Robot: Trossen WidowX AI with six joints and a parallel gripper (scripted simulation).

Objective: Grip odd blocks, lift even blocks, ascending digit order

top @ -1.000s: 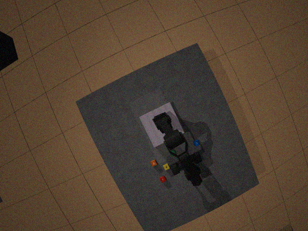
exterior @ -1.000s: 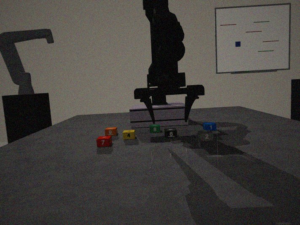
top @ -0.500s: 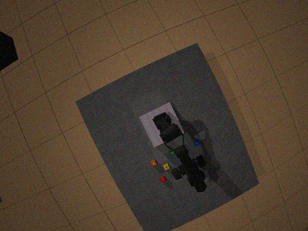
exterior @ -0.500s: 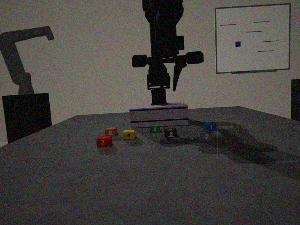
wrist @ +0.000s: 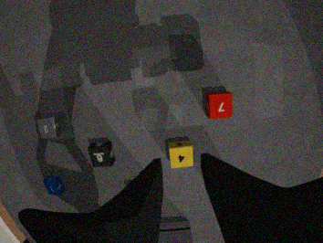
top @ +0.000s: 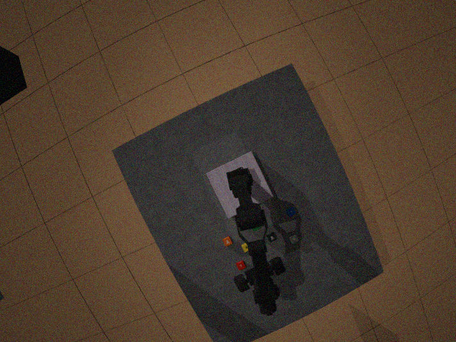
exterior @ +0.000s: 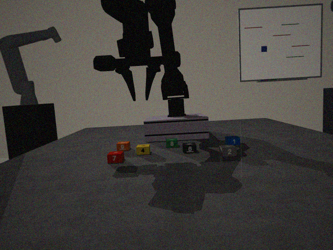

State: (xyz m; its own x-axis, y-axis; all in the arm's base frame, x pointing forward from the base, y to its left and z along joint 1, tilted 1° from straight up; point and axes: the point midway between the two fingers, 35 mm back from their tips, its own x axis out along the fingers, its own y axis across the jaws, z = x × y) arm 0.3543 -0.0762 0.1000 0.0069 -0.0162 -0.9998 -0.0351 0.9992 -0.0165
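My gripper tip is now 10 mm short of the red 7 block, 60 mm to the left of it and 120 mm above it. Also, from my gripper tip: yellow 4 block 60 mm behind, 10 mm to the right, 120 mm below; then orange 9 block 120 mm behind, 70 mm to the right, 120 mm below; then black 6 block 50 mm behind, 110 mm to the left, 120 mm below.
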